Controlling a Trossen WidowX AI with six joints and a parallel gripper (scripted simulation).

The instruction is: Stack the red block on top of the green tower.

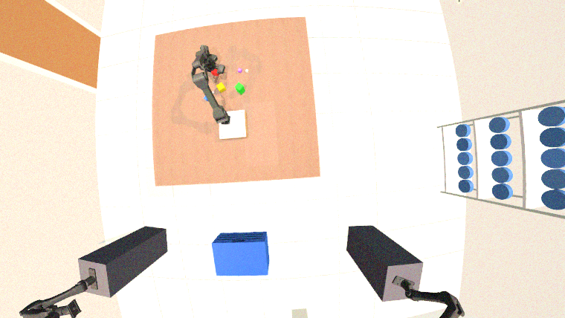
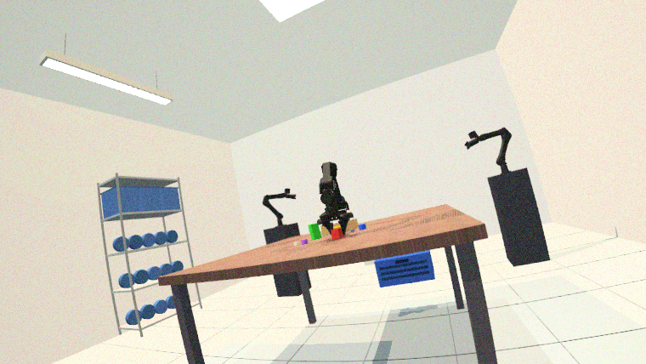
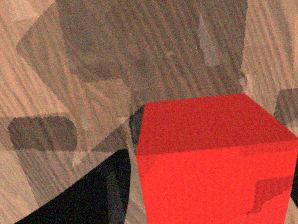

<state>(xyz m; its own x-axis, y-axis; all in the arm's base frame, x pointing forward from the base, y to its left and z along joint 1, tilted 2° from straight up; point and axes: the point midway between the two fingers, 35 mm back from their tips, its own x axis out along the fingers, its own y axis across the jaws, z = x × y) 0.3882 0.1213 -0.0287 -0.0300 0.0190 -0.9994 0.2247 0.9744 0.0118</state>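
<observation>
The yellow block lies 13 cm behind my gripper tip, 6 cm to the right of it and 2 cm above it. The rest, counted from my gripper tip: small blue block: 21 cm behind, 5 cm to the left, 1 cm above; purple ball: 1 cm ahead, 19 cm to the right; red block: 1 cm above.
</observation>
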